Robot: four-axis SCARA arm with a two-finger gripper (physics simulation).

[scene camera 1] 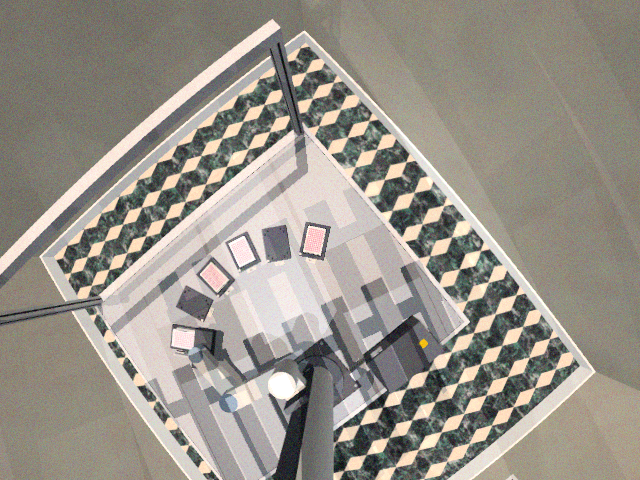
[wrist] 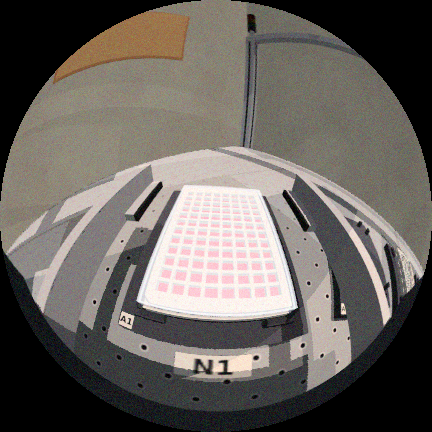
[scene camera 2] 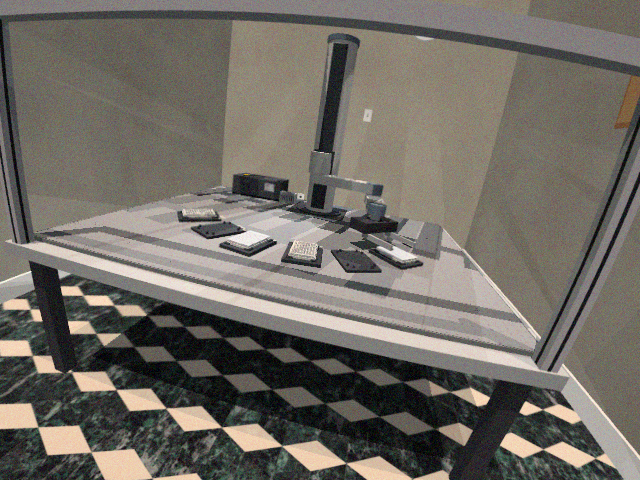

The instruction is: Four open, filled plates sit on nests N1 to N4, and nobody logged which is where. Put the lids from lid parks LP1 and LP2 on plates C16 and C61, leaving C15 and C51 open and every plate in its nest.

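Places are measured from the arm's base along level axes (x ahead, y left, z up), in metres.
Pixels of known places: gripper, fingertip midpoint: (scene camera 1: 176, 340) (wrist: 223, 175) (scene camera 2: 403, 246); arm's base at its link origin: (scene camera 1: 317, 379) (scene camera 2: 318, 212).
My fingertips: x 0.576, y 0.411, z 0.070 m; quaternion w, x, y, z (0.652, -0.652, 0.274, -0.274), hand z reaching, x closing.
Ahead of a thing's pixels: the offset from my fingertips to its top centre. "*": to the spot under its first point.
My gripper (scene camera 1: 187, 339) (scene camera 2: 399, 245) (wrist: 223, 175) is open, with one finger on each side of the plate {dx -0.016, dy -0.016, dz -0.029 m} (scene camera 1: 180, 338) (scene camera 2: 395, 254) (wrist: 215, 240) in nest N1 {dx -0.017, dy -0.016, dz -0.039 m} (wrist: 220, 334), touching neither side in the wrist view. This plate has pink wells and a clear lid on top. Another plate {dx +0.138, dy -0.520, dz -0.029 m} (scene camera 1: 242, 251) (scene camera 2: 249, 240) looks plain white, as if lidded. Two plates, one {dx +0.128, dy -0.331, dz -0.031 m} (scene camera 1: 214, 276) (scene camera 2: 303, 250) beside it and one {dx -0.043, dy -0.826, dz -0.031 m} (scene camera 1: 315, 239) (scene camera 2: 199, 213) at the far end of the arc, look open. Both lid parks, one {dx +0.094, dy -0.160, dz -0.037 m} (scene camera 1: 194, 303) (scene camera 2: 355, 260) and the other {dx +0.064, dy -0.673, dz -0.037 m} (scene camera 1: 276, 242) (scene camera 2: 218, 229), are bare. Plate names are unreadable.
The arm column (scene camera 1: 317, 413) (scene camera 2: 338, 98) stands behind the arc of nests. A black box {* dx -0.676, dy -0.799, dz +0.058 m} (scene camera 1: 400, 356) (scene camera 2: 261, 186) stands on the far side of the column. A frame post (scene camera 1: 286, 87) (wrist: 250, 95) rises at the table's edge.
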